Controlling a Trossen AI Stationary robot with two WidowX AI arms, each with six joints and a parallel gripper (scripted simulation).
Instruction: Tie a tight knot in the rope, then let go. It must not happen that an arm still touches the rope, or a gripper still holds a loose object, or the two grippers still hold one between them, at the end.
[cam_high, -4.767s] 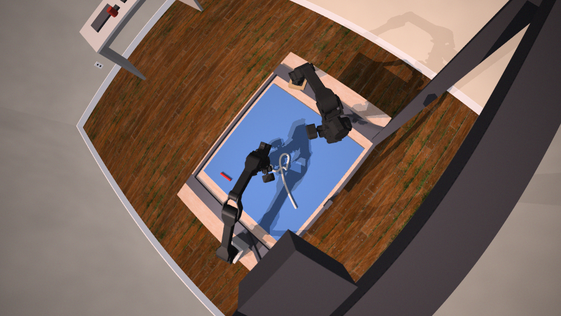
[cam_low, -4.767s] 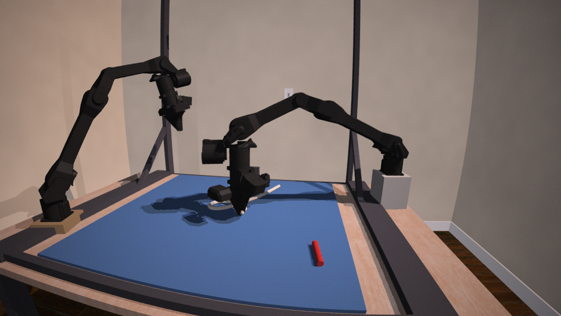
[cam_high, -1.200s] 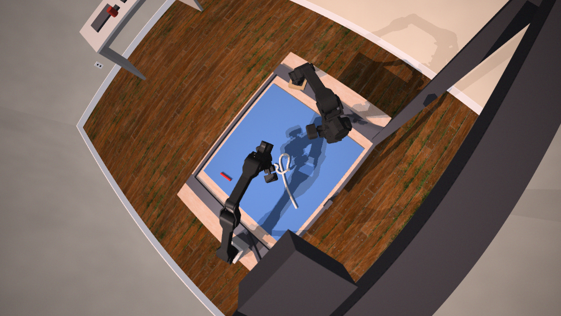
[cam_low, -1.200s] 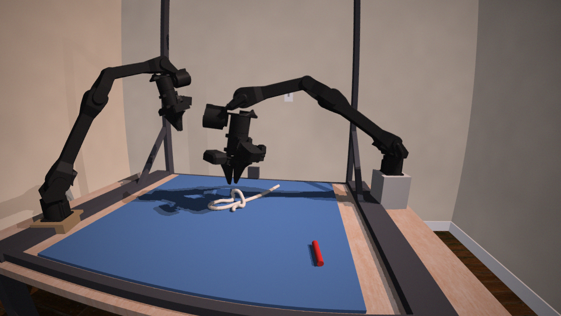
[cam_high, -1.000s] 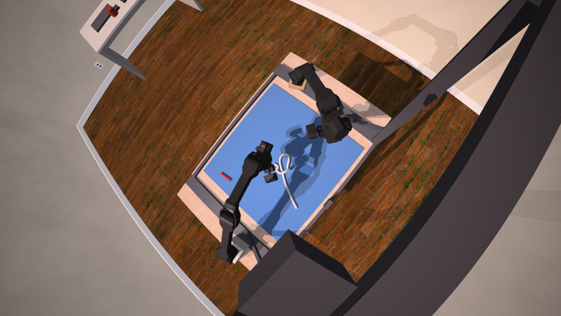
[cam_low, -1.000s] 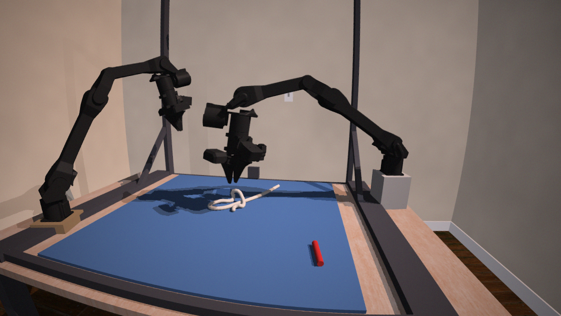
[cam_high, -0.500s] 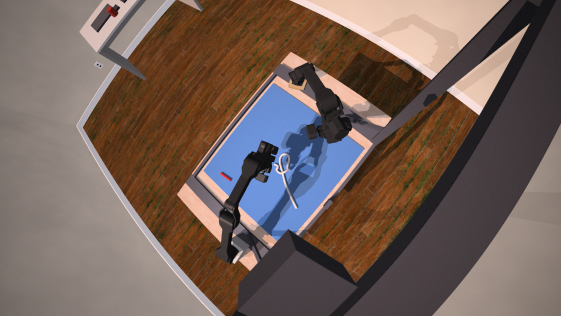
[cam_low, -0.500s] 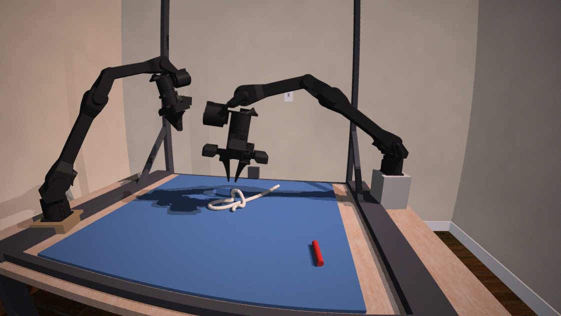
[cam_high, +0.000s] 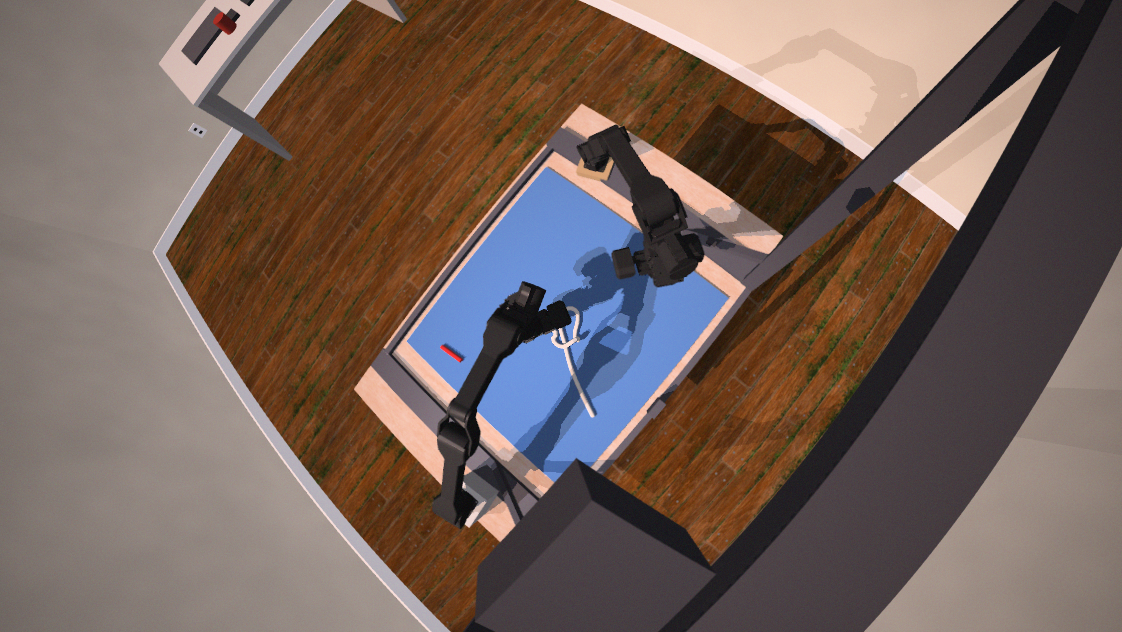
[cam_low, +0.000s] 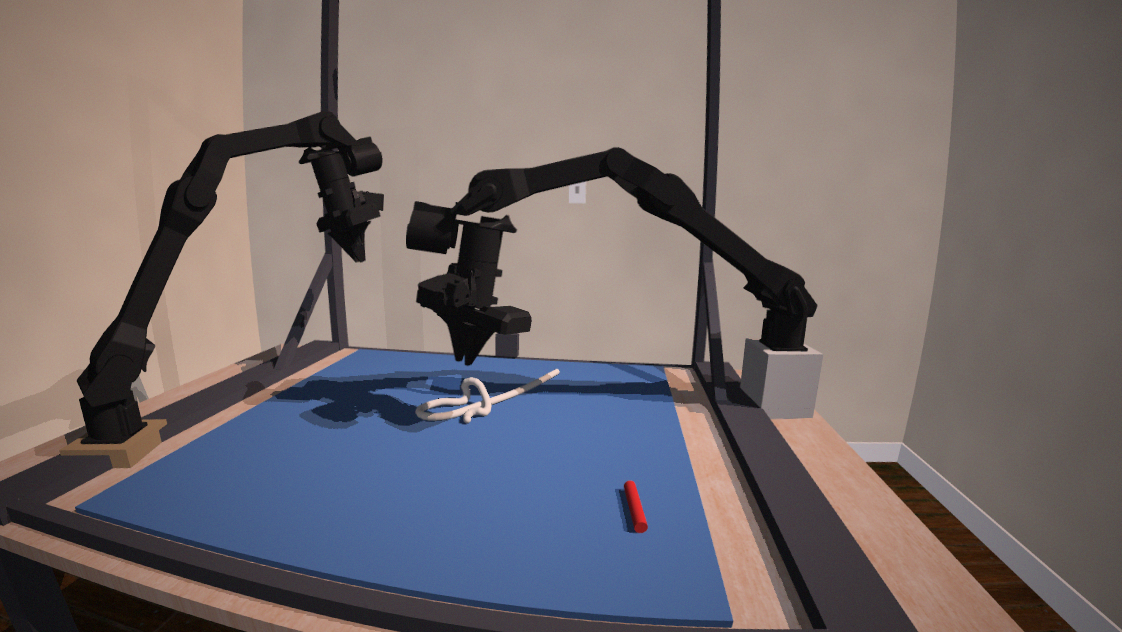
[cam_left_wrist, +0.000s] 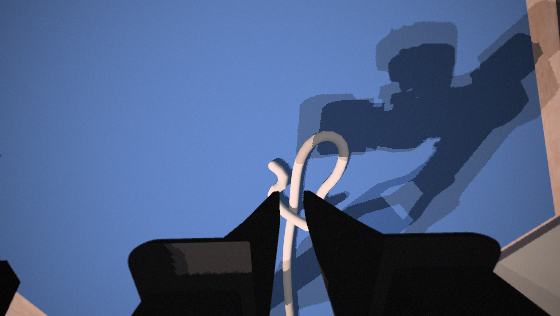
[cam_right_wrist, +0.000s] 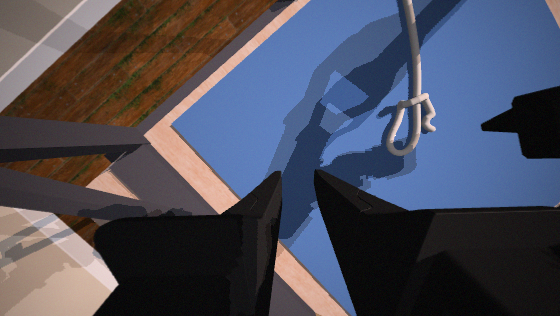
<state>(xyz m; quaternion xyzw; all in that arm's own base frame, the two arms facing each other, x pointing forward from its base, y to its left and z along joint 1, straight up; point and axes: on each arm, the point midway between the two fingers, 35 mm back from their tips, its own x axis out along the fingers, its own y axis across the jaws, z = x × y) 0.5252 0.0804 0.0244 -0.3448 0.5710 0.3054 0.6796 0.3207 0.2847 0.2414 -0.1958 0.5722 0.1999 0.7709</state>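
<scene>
Now: the blue mat 3 cm to the right of my left hand and 13 cm below it. Also, from my left hand: red cylinder (27 cm ahead, 17 cm to the left, 12 cm below).
</scene>
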